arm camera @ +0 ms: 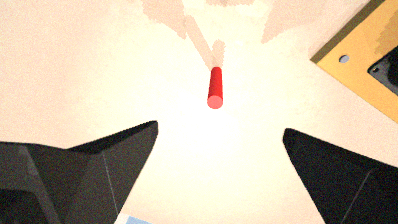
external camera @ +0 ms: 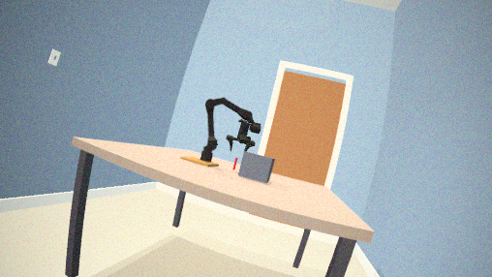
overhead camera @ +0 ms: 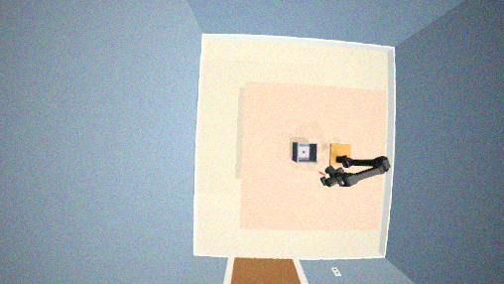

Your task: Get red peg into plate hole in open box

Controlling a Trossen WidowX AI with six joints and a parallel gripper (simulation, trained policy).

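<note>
Right now the red peg is 70 mm below my gripper tip. Also, from my gripper tip: pale plate 180 mm ahead, 180 mm to the right, 70 mm below.
</note>
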